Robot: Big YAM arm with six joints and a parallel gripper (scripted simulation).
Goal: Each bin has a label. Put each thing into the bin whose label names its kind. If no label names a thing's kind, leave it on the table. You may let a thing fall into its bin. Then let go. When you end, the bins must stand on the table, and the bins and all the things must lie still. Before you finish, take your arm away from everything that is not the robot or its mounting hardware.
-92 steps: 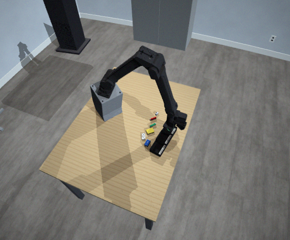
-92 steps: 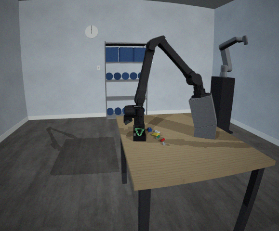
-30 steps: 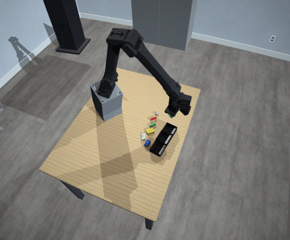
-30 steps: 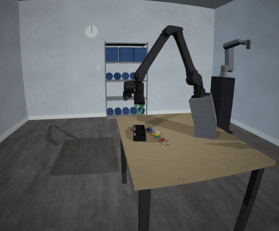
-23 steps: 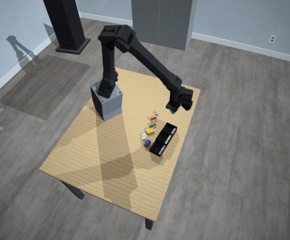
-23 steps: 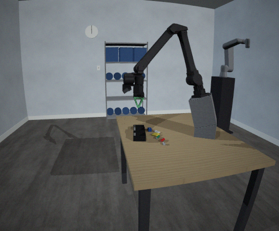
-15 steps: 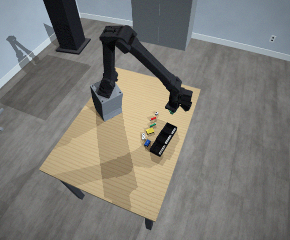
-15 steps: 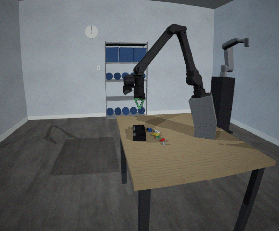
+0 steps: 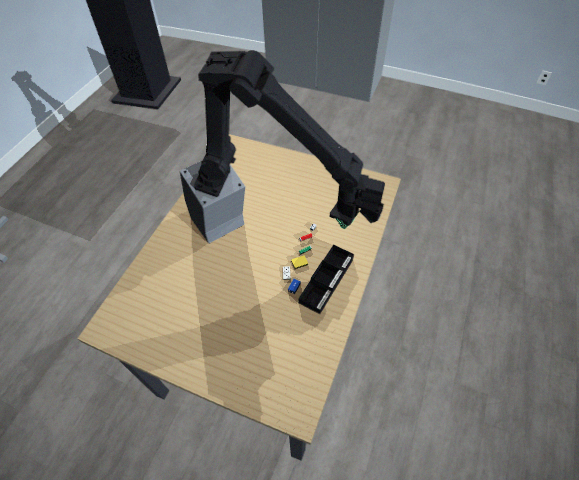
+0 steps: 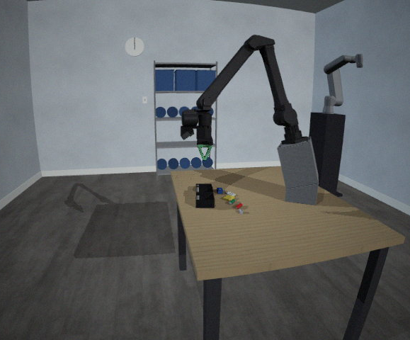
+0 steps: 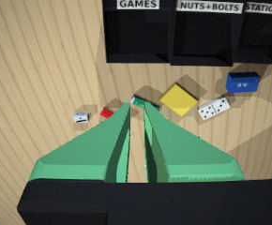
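Now: the yellow block 220 mm below my hand, 140 mm behind it and 30 mm to the right of it. The rest, counted from my hand: grey-white piece 210 mm below, 130 mm to the left, 130 mm behind; then red piece 220 mm below, 140 mm behind, 80 mm to the left; then green piece 220 mm below, 130 mm behind, 20 mm to the left.
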